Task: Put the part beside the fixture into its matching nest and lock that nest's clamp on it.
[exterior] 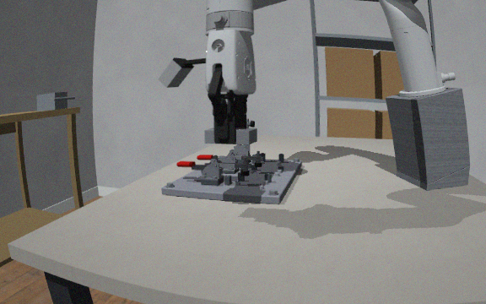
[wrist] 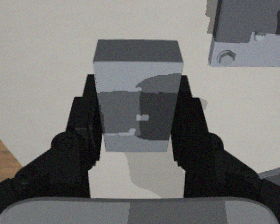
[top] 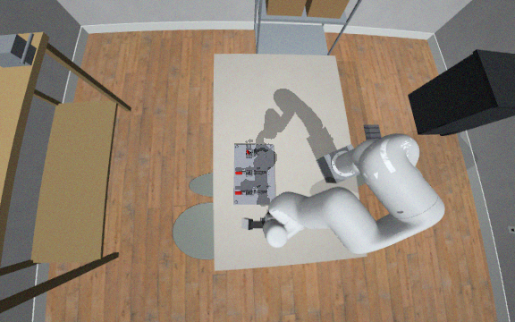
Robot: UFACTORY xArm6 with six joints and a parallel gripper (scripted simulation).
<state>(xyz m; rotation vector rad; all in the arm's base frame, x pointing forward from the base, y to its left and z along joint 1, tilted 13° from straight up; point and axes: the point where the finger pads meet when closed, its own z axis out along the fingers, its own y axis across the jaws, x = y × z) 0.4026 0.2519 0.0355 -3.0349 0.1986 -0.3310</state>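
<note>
Now: the grey block part 10 mm below my hand. The rest, counted from my hand: grey fixture plate 260 mm to the right, 130 mm below, 40 mm ahead.
</note>
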